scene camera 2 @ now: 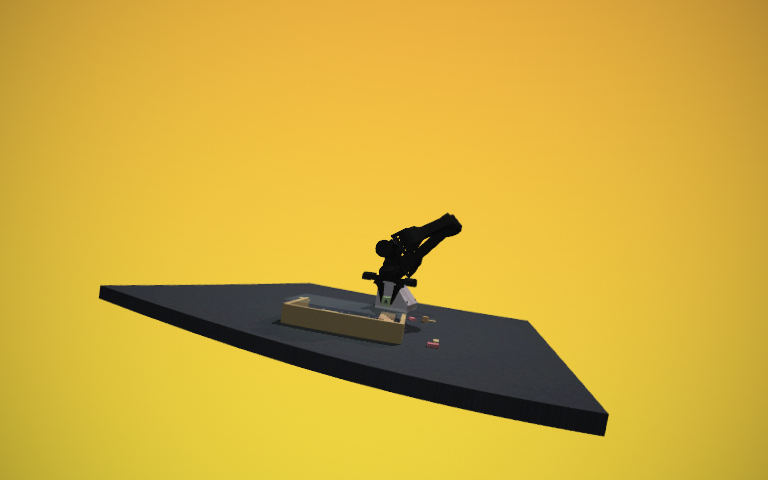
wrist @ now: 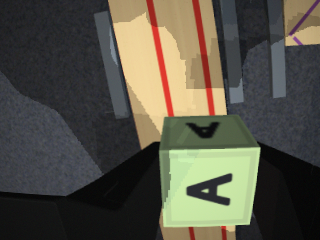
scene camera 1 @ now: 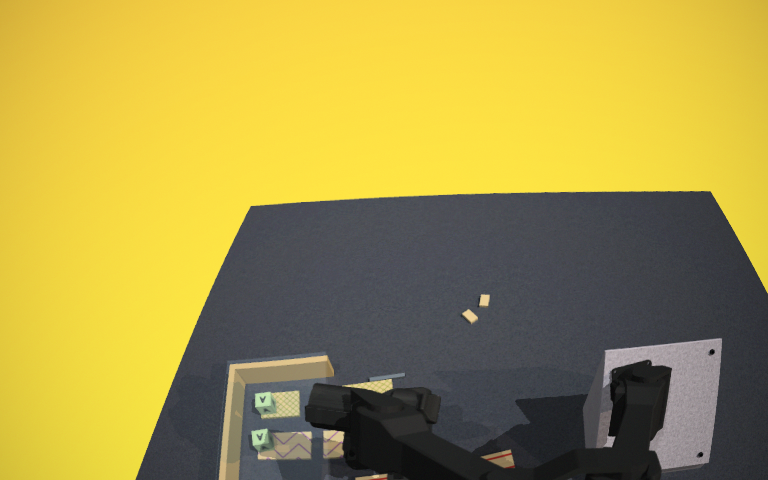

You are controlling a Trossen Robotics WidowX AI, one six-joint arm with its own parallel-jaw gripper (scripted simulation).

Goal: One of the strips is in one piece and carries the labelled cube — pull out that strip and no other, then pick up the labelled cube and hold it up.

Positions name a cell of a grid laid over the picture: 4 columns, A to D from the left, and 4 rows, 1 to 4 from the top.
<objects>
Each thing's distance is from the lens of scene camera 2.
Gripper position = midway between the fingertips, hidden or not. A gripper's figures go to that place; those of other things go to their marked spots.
gripper (scene camera 2: C3): 121 cm
tan walled frame (scene camera 2: C3): 89 cm
</objects>
